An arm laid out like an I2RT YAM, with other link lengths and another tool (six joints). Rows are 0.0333 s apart.
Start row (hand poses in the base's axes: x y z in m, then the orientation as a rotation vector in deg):
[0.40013 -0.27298 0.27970 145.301 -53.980 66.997]
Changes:
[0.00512 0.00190 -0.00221 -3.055 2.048 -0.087]
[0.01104 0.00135 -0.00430 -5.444 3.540 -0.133]
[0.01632 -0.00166 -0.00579 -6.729 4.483 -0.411]
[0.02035 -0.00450 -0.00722 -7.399 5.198 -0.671]
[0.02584 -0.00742 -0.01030 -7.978 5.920 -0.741]
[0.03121 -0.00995 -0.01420 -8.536 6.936 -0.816]
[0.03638 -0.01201 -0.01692 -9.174 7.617 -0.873]
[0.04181 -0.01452 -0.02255 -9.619 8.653 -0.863]
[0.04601 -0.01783 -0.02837 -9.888 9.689 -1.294]
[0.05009 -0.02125 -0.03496 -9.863 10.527 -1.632]
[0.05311 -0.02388 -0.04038 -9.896 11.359 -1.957]
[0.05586 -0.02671 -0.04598 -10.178 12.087 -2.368]
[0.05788 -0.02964 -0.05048 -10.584 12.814 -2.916]
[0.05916 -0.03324 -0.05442 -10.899 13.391 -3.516]
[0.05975 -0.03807 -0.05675 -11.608 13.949 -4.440]
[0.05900 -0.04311 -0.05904 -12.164 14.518 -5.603]
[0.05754 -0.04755 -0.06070 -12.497 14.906 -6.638]
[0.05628 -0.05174 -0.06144 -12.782 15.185 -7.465]
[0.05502 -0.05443 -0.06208 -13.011 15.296 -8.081]
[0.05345 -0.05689 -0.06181 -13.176 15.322 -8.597]
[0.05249 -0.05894 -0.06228 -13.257 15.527 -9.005]
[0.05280 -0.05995 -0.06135 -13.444 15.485 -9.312]
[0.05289 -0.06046 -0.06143 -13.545 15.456 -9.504]
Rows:
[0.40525 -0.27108 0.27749 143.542 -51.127 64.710]
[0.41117 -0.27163 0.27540 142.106 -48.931 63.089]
[0.41645 -0.27464 0.27391 141.178 -48.016 61.967]
[0.42048 -0.27748 0.27248 140.673 -47.620 61.058]
[0.42597 -0.28040 0.26940 140.375 -47.080 60.176]
[0.43134 -0.28293 0.26550 140.167 -46.496 58.903]
[0.43651 -0.28499 0.26278 139.807 -45.908 58.096]
[0.44194 -0.28750 0.25715 139.736 -45.313 56.806]
[0.44614 -0.29081 0.25133 139.479 -45.340 55.383]
[0.45022 -0.29423 0.24474 139.462 -45.533 54.193]
[0.45324 -0.29686 0.23932 139.400 -45.665 53.026]
[0.45599 -0.29969 0.23372 139.050 -45.724 52.025]
[0.45801 -0.30262 0.22922 138.501 -45.834 51.020]
[0.45929 -0.30622 0.22528 137.948 -46.102 50.184]
[0.45988 -0.31105 0.22295 136.849 -46.419 49.375]
[0.45913 -0.31609 0.22066 135.695 -47.095 48.468]
[0.45767 -0.32053 0.21900 134.764 -47.837 47.782]
[0.45641 -0.32472 0.21826 133.996 -48.415 47.279]
[0.45515 -0.32741 0.21762 133.390 -48.854 47.031]
[0.45358 -0.32987 0.21789 132.889 -49.256 46.903]
[0.45262 -0.33192 0.21742 132.567 -49.564 46.556]
[0.45293 -0.33293 0.21835 132.189 -49.748 46.570]
[0.45302 -0.33344 0.21827 131.964 -49.875 46.579]

